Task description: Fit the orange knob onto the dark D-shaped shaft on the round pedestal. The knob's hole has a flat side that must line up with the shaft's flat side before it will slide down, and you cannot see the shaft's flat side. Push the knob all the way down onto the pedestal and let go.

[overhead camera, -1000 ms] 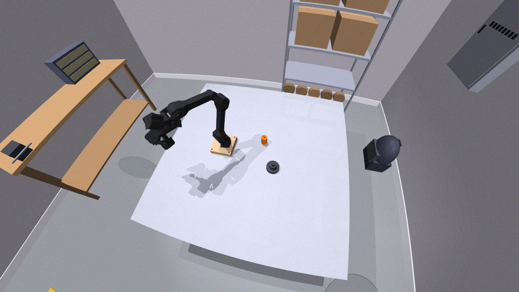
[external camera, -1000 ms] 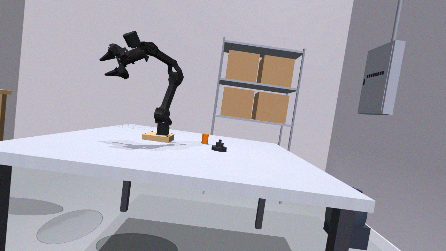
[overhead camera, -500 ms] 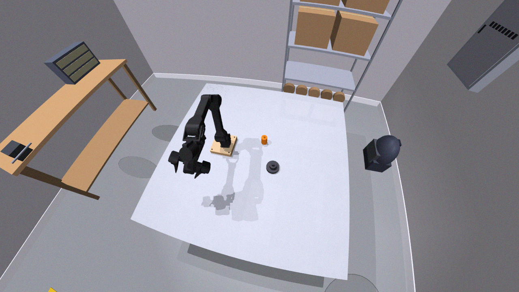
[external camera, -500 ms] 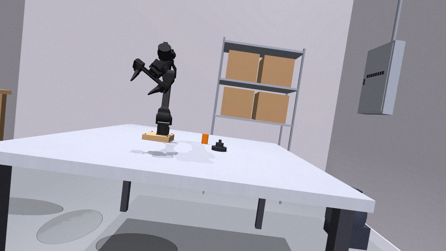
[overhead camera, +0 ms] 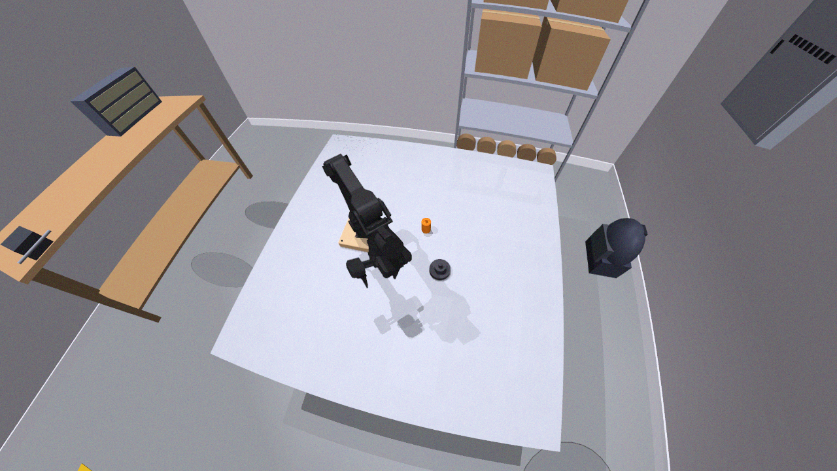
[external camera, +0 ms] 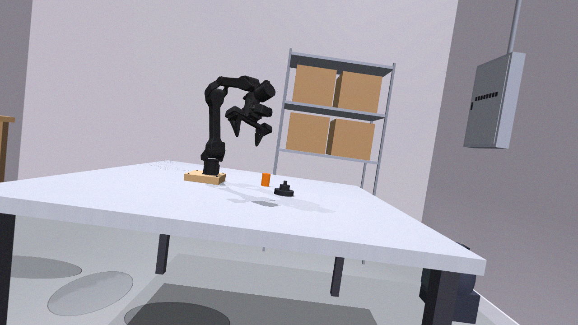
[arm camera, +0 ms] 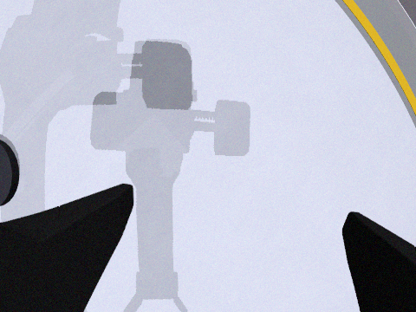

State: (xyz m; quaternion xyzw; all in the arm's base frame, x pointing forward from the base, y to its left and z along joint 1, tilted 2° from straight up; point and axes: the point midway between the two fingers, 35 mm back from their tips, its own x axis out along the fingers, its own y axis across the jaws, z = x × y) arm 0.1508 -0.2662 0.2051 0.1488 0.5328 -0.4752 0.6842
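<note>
Right now my gripper tip is 340 mm to the right of the orange knob, 180 mm above it and 110 mm short of it. The rest, counted from my gripper tip: dark round pedestal: 180 mm ahead, 170 mm below, 150 mm to the left.
</note>
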